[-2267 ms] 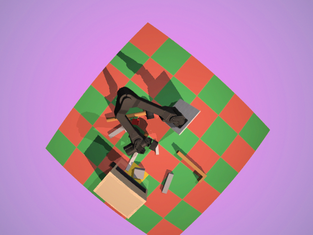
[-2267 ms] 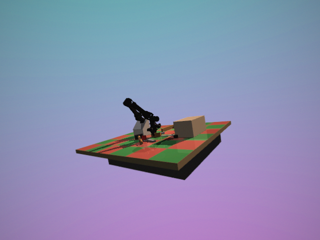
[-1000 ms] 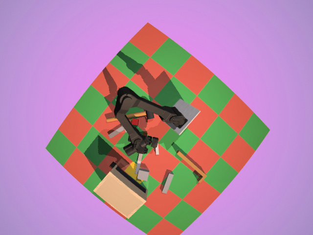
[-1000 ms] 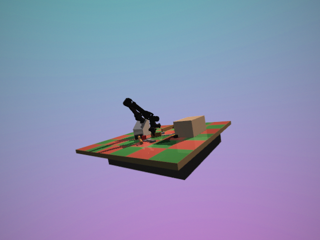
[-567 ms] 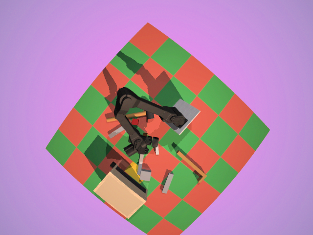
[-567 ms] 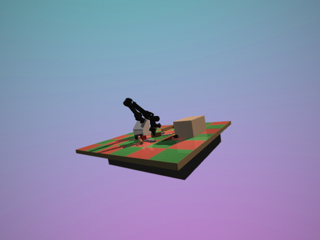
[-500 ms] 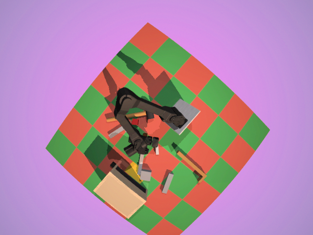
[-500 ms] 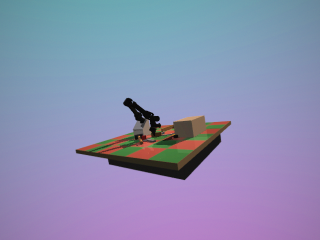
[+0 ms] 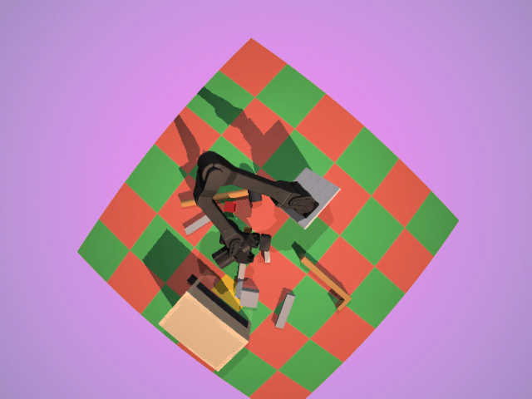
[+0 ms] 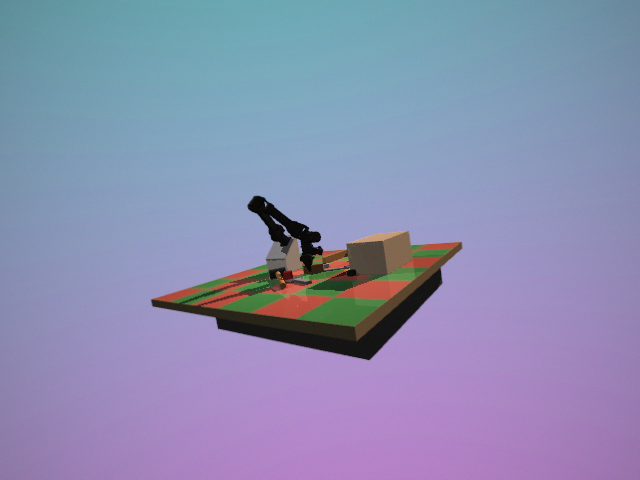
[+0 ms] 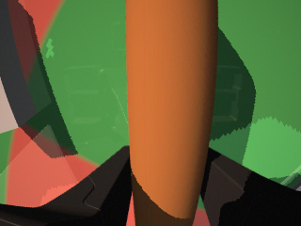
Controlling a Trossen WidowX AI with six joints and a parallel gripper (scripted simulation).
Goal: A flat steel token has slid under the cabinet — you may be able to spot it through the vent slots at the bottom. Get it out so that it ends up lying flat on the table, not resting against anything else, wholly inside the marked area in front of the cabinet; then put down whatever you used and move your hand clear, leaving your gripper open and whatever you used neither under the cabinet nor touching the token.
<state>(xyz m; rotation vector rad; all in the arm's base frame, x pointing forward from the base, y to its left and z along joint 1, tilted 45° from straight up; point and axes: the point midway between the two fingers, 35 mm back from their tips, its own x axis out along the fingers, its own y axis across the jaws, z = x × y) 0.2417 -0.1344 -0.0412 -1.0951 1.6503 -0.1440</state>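
Right now the pale bar is 10 cm to the left of my gripper tip and 1 cm behind it. The rest, counted from my gripper tip: grey block 19 cm to the left, 18 cm ahead, 1 cm above; grey t-shaped tool 17 cm to the right, 7 cm ahead; red cube 13 cm to the right, 4 cm behind, 1 cm above.
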